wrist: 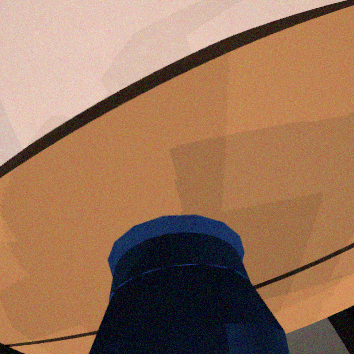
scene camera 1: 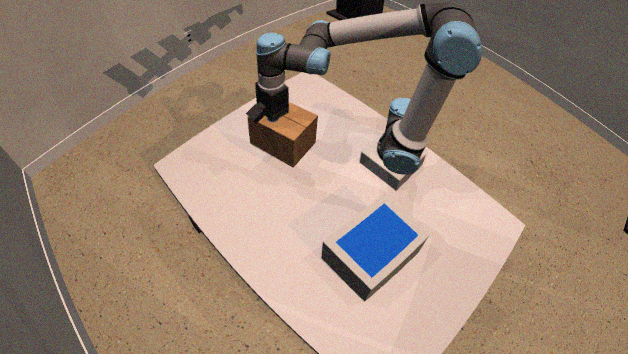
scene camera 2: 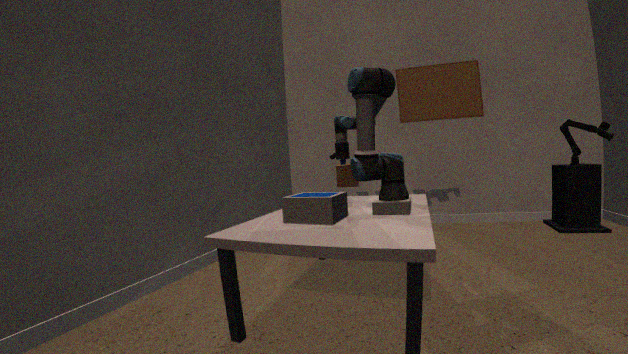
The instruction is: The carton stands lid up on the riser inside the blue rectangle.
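Where they show: hand, tool point: [wrist: 174, 231]; arm's base, link origin: [scene camera 2: 393, 199].
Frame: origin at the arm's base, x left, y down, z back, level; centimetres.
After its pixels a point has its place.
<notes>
A brown carton [scene camera 1: 272, 142] {x -21.4, y -12.5, z -38.3 cm} [scene camera 2: 345, 177] {x -15.3, y -10.9, z -30.8 cm} [wrist: 125, 175] hangs level, lid up, a little above the far part of the table; a gap shows below it in the scene camera 2 view. My suction gripper [scene camera 1: 273, 119] {x -25.0, y -17.4, z -35.2 cm} [scene camera 2: 343, 161] [wrist: 177, 225] is on the carton's top face, off its middle, to one side of the dark lid seam, and holds the carton. The grey riser [scene camera 1: 345, 271] {x 21.9, y -1.2, z -45.9 cm} [scene camera 2: 307, 210] {x 31.6, y 0.2, z -32.6 cm} stands on the near part of the table, apart from the carton. The blue rectangle [scene camera 1: 377, 240] {x 21.8, y -5.6, z -34.0 cm} [scene camera 2: 317, 195] {x 25.0, y -5.6, z -30.5 cm} lies on the riser's top, with nothing on it.
The arm's base stands on a grey block [scene camera 1: 377, 169] {x -0.1, y 3.0, z -9.8 cm} [scene camera 2: 392, 207] {x 8.7, y 2.8, z 0.6 cm} at one long side of the pale table [scene camera 1: 225, 200] {x -25.2, y 6.4, z -57.8 cm} [scene camera 2: 320, 237] {x 50.3, y 6.4, z -18.1 cm}. A black pedestal [scene camera 2: 576, 195] with a small dark arm stands on the floor beyond the table. An orange-brown panel [scene camera 2: 440, 90] is on the wall.
</notes>
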